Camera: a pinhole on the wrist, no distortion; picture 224 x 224 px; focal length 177.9 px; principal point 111.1 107.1 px. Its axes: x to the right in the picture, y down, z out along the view. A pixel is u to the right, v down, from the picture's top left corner.
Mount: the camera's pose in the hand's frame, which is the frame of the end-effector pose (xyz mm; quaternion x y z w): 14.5 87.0 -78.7 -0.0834 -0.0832 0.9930 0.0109
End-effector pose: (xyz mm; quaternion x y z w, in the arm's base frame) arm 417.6 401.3 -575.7 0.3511 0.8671 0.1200 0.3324
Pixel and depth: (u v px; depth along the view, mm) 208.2 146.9 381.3
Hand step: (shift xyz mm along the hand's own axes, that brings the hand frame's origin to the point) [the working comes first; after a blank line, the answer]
In the camera's frame: 208.1 85.3 381.3

-255.2 -52.0 243.7
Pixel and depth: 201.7 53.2 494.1
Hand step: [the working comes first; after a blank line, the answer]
In the camera's frame: 251.6 -149.7 494.1

-315.1 162.8 385.5
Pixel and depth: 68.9 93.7 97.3
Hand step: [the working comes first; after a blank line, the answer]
In the camera's frame: -23.1 -7.3 97.3

21.0 77.5 20.9
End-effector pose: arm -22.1 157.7 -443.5 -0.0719 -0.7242 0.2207 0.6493
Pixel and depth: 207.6 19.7 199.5
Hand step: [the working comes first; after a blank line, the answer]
In the camera's frame: 108.2 -98.0 199.5

-124.8 154.9 113.9
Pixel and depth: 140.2 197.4 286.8
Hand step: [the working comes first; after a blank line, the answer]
In the camera's frame: 46.9 145.6 286.8

-80.9 -101.7 168.1
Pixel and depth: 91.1 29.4 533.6
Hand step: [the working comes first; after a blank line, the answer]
In the camera's frame: -60.0 -233.1 533.6

-13.9 227.4 488.8
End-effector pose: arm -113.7 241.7 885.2 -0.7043 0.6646 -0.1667 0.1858
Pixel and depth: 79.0 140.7 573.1
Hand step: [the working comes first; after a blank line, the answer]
In the camera's frame: -103.4 108.2 573.1

19.6 -117.0 477.4
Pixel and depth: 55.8 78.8 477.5
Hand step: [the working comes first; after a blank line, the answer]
In the camera's frame: -148.4 -76.0 477.5

81.5 78.6 422.6
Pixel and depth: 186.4 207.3 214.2
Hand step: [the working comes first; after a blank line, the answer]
In the camera's frame: 90.7 120.6 214.2

-111.7 -63.7 94.5
